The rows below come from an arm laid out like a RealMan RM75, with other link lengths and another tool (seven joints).
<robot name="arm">
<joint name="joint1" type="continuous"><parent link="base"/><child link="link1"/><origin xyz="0 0 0.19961"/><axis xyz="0 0 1"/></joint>
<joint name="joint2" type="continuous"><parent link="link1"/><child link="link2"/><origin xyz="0 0 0"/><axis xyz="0 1 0"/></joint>
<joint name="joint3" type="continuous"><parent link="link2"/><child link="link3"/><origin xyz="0 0 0.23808"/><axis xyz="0 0 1"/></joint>
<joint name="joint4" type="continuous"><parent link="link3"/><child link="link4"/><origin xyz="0 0 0"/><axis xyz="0 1 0"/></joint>
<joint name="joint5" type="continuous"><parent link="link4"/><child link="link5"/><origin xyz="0 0 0.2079"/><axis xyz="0 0 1"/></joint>
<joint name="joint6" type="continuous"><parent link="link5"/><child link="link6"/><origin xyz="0 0 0"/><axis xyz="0 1 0"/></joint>
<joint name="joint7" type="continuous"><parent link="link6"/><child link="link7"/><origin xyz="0 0 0.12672"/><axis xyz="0 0 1"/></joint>
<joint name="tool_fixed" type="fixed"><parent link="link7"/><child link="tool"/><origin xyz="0.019 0.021 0.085" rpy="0.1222 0 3.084"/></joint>
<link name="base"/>
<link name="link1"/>
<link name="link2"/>
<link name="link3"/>
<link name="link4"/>
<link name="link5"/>
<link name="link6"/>
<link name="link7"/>
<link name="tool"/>
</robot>
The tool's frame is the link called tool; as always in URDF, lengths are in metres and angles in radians. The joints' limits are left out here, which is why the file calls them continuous.
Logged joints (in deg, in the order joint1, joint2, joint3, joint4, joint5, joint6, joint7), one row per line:
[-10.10, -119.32, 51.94, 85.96, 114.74, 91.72, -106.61]
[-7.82, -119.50, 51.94, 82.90, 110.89, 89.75, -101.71]
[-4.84, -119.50, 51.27, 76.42, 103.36, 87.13, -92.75]
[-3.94, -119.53, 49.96, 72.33, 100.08, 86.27, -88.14]
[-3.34, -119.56, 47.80, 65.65, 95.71, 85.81, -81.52]
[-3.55, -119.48, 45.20, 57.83, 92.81, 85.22, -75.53]
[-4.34, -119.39, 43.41, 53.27, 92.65, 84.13, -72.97]
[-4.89, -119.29, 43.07, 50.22, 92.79, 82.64, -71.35]
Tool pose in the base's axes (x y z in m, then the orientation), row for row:
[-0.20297, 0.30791, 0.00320, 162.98, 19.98, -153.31]
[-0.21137, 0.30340, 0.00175, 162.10, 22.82, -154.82]
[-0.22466, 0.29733, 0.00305, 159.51, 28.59, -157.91]
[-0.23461, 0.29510, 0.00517, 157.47, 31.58, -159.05]
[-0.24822, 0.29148, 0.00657, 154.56, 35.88, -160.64]
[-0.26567, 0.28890, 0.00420, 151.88, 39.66, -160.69]
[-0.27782, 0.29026, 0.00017, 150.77, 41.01, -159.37]
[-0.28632, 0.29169, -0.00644, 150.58, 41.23, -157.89]
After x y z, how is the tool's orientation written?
As angles about the fixed x, y, z axes (roll, pitch, yaw), in degrees.
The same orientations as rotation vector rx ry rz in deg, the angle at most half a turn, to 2 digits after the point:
[-41.51, 156.49, 30.14]
[-39.52, 153.81, 31.38]
[-36.06, 148.12, 34.45]
[-35.32, 144.89, 36.82]
[-34.58, 140.14, 39.87]
[-35.88, 135.66, 42.96]
[-38.08, 133.80, 44.79]
[-39.97, 133.28, 45.67]

